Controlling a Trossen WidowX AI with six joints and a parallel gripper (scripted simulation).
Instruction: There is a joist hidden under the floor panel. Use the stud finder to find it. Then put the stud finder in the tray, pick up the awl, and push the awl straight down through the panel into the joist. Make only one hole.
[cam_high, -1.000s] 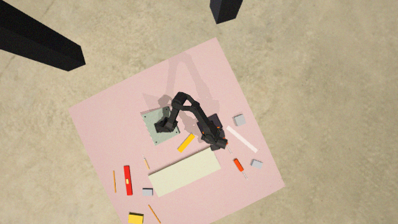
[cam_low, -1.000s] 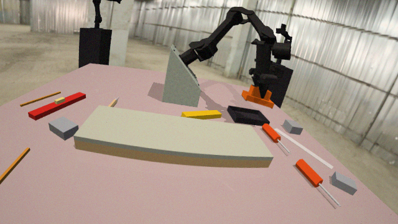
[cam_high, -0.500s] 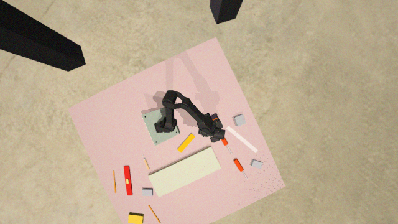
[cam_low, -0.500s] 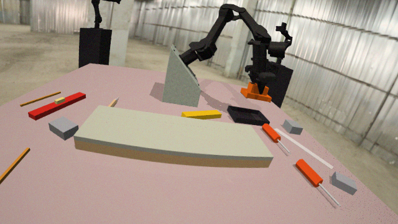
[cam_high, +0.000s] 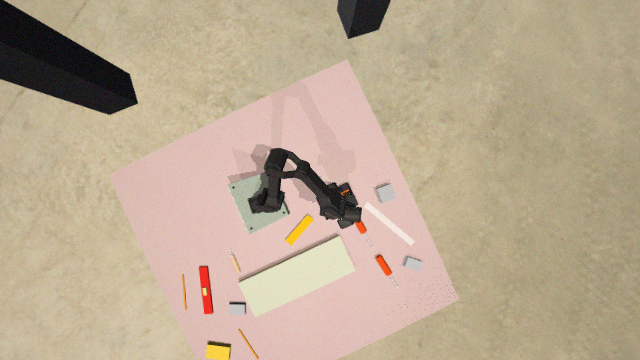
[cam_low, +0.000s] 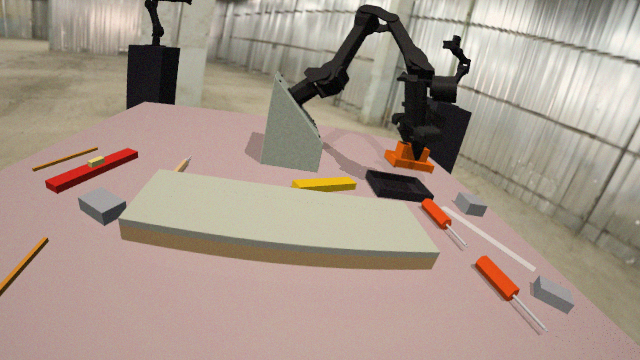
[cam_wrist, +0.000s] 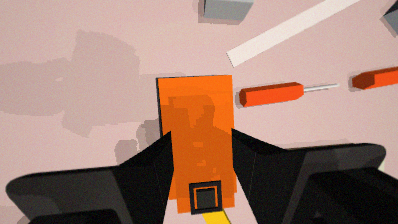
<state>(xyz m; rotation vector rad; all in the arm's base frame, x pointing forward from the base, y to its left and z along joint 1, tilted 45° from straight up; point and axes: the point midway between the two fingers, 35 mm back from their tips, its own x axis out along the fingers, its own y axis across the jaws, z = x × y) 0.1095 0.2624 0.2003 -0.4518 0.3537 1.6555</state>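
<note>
The dark tray lies 10 mm to the right of my gripper tip and 90 mm below it. The rest, counted from my gripper tip: orange stud finder: 20 mm to the right, 20 mm above; then white strip: 190 mm ahead, 190 mm to the left, 100 mm below; then yellow ruler: 70 mm ahead, 220 mm to the right, 90 mm below.
</note>
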